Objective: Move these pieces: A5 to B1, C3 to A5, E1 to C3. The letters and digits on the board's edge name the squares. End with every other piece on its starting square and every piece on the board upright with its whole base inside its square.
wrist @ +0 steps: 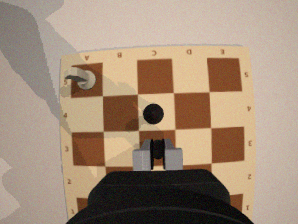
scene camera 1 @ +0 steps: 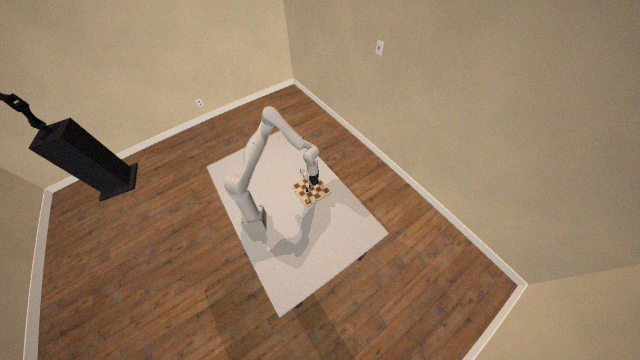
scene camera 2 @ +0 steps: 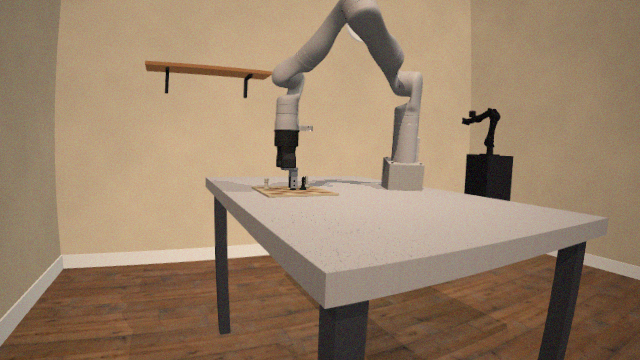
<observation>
I see my gripper and a chessboard.
My gripper shows as well in the wrist view.
</observation>
